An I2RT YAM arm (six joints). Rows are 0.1 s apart.
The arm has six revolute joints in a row. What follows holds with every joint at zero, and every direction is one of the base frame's.
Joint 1 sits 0.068 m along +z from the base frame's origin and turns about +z.
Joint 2 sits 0.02 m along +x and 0.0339 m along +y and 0.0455 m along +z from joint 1 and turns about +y.
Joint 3 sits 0.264 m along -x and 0.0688 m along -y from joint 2 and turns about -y.
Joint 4 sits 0.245 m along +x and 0.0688 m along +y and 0.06 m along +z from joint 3 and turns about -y.
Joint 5 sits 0.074 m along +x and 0.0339 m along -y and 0.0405 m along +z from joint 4 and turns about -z.
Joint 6 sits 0.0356 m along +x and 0.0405 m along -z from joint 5 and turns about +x.
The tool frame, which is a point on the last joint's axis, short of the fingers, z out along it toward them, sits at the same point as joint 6; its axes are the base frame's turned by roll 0, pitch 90 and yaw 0 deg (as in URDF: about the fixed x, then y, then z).
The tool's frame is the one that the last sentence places.
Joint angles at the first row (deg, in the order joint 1, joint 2, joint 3, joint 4, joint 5, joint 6):
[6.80 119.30 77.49 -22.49 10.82 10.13]
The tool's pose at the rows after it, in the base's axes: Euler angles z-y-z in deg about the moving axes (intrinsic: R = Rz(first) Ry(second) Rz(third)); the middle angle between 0 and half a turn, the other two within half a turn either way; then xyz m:
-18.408, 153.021, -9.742, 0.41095, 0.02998, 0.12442
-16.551, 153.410, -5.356, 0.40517, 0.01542, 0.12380
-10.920, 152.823, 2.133, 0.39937, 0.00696, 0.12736
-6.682, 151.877, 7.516, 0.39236, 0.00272, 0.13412
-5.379, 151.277, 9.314, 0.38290, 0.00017, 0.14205
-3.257, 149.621, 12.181, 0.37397, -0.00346, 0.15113
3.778, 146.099, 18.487, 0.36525, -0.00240, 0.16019
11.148, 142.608, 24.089, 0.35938, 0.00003, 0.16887
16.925, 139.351, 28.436, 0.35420, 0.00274, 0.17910
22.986, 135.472, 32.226, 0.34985, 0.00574, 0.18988
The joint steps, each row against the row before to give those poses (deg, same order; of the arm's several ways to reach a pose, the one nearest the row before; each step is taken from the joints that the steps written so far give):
[-1.73 -0.93 -1.97 0.36 -0.41 1.29]
[-2.14 -1.27 -2.13 1.11 -1.82 0.78]
[-1.43 -1.87 -2.19 1.68 -2.95 1.02]
[-0.79 -2.39 -2.06 0.97 -2.16 0.83]
[-0.43 -2.82 -2.14 0.00 -0.76 0.23]
[-0.67 -3.08 -2.31 0.97 -1.27 0.37]
[-0.23 -3.40 -3.04 3.12 -3.90 0.19]
[-0.08 -2.61 -1.94 2.30 -4.71 -0.22]
[0.01 -2.48 -1.19 1.21 -4.21 0.27]
[-0.01 -2.28 -0.90 1.32 -4.99 -0.03]

